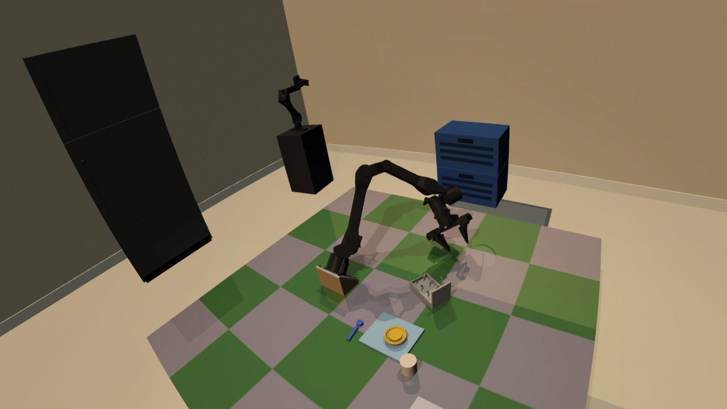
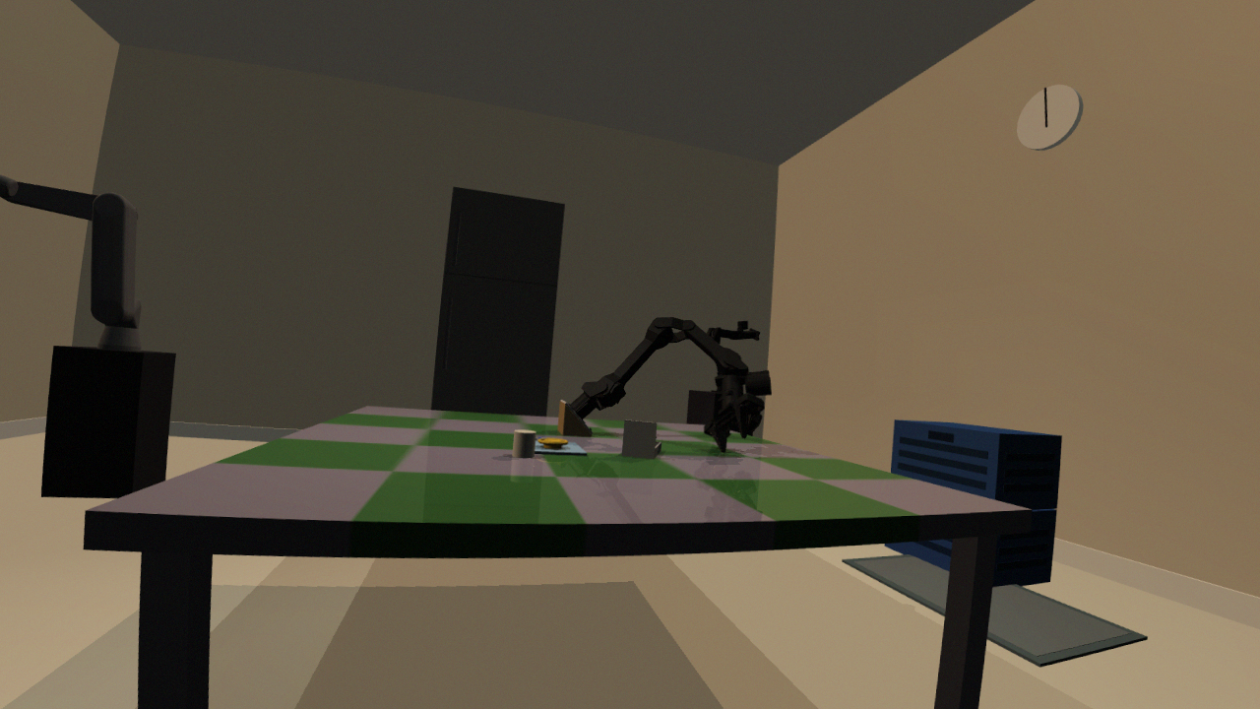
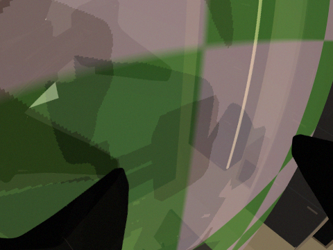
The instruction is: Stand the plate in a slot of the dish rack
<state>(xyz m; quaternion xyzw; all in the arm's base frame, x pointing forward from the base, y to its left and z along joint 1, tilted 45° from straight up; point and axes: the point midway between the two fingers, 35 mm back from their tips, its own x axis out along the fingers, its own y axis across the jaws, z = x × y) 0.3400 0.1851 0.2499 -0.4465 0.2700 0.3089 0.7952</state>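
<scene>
My gripper tip is now 6 cm past the yellow plate, 44 cm to the left of it and 1 cm above it. From my gripper tip the other things lie so: beige dish rack 4 cm behind, 23 cm to the right; then blue spoon 19 cm behind, 45 cm to the right, 2 cm below; then light blue mat 8 cm behind, 44 cm to the right, 2 cm below.
</scene>
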